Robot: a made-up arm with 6 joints.
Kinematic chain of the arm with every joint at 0, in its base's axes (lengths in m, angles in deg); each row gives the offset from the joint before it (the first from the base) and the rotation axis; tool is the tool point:
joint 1: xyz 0 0 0.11 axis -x
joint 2: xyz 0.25 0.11 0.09 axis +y
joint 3: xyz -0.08 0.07 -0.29 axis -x
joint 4: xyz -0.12 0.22 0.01 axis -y
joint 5: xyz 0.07 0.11 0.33 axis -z
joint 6: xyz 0 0.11 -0.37 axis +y
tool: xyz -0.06 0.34 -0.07
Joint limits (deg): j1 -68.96..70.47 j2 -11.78..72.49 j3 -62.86..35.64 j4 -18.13..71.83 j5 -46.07..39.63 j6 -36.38..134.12
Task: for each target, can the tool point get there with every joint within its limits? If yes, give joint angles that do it. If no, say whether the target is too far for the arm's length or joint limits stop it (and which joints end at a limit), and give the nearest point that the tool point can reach.
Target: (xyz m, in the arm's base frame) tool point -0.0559 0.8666 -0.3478
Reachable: yes | joints 13.17 10.22 4.67 12.57 -3.55 52.89
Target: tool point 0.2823 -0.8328 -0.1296
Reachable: no: joint limits stop it (at a limit: joint 1, joint 2, joint 3, joint 4, joint 5) | nearest point 0.2035 -0.6147 -0.6066 | short by 0.530 m
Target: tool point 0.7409 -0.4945 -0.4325
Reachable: no: joint limits stop it (at a limit: joint 1, joint 2, joint 3, joint 5, joint 6) | nearest point 0.5349 -0.4660 -0.7127 | short by 0.349 m
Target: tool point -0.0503 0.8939 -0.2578
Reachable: yes | joints 37.53 59.40 -9.74 -9.48 -8.50 49.64
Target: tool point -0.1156 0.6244 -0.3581
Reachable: yes | joints 58.63 6.07 -39.17 16.36 -29.49 119.63
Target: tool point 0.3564 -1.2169 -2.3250
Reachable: no: too far | nearest point 0.2454 -0.4803 -0.8510 | short by 1.652 m
